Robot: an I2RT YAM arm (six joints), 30 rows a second.
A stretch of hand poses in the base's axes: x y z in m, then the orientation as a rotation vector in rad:
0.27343, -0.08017, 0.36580, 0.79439, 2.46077, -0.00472
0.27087, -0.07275, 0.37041, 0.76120, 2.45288, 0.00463
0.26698, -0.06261, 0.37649, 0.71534, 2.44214, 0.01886
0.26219, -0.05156, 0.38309, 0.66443, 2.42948, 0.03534
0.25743, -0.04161, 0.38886, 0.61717, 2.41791, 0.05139
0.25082, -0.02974, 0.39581, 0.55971, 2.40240, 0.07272
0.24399, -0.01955, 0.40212, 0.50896, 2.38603, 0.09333
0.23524, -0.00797, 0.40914, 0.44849, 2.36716, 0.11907
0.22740, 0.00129, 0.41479, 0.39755, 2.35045, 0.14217
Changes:
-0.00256, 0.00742, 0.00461, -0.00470, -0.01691, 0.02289
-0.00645, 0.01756, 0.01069, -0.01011, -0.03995, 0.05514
-0.01124, 0.02861, 0.01729, -0.01557, -0.06573, 0.09135
-0.01600, 0.03856, 0.02306, -0.01984, -0.08904, 0.12557
-0.02261, 0.05043, 0.03001, -0.02378, -0.11832, 0.16780
-0.02944, 0.06062, 0.03632, -0.02632, -0.14631, 0.20546
-0.03819, 0.07220, 0.04334, -0.02792, -0.17836, 0.25132
-0.04603, 0.08146, 0.04899, -0.02807, -0.20559, 0.29064

